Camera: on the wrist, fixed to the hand. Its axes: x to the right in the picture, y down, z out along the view.
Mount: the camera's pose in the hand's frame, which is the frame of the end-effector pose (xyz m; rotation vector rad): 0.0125 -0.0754 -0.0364 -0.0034 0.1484 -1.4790
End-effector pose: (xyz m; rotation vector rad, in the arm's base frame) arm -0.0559 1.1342 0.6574 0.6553 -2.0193 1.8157
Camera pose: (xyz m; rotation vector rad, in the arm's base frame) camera -0.0266 1.1634 0.7313 1.4007 -0.8274 0.8536
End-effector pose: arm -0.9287 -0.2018 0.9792 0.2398 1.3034 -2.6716
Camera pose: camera -0.9542 -0.1281 1.0121 0.4083 -0.8948 1.6535
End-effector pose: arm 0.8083 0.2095 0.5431 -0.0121 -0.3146 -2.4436
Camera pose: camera 0.7542 0.2500 0.4921 -0.3589 0.1736 2.3350
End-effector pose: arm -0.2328 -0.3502 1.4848 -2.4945 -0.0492 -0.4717
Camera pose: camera -0.2434 -0.3095 1.5583 -1.9725 -1.8487 -1.1648
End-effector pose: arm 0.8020 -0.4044 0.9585 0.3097 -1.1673 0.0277
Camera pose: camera 0.8534 -0.4691 0.9399 1.0772 -0.5685 -1.2157
